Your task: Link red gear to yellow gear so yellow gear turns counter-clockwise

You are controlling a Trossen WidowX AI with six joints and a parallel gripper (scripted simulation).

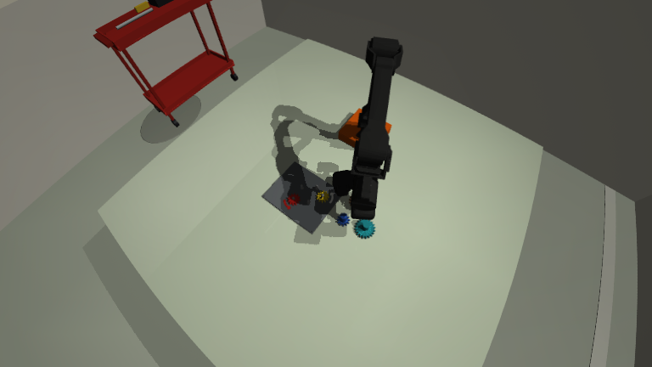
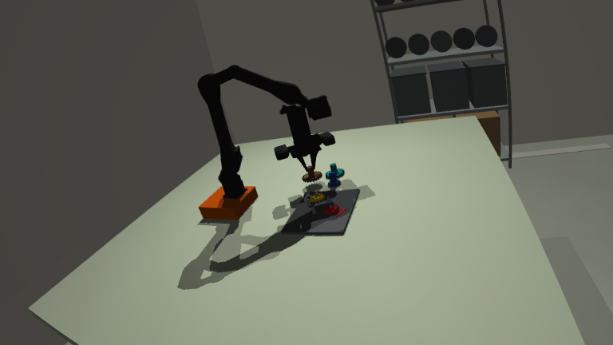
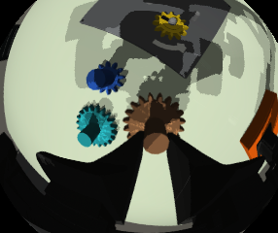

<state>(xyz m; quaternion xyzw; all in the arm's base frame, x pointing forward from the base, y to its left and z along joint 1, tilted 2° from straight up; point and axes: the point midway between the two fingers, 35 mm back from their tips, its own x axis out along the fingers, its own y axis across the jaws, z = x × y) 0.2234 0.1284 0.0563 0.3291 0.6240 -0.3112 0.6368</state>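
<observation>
The yellow gear lies 60 mm ahead of my gripper tip, 100 mm to the right of it and 40 mm below it. The rest, counted from my gripper tip: small blue gear: 70 mm ahead, 40 mm below; then brown gear: 10 mm below; then teal gear: 50 mm ahead, 60 mm to the left, 40 mm below.
</observation>
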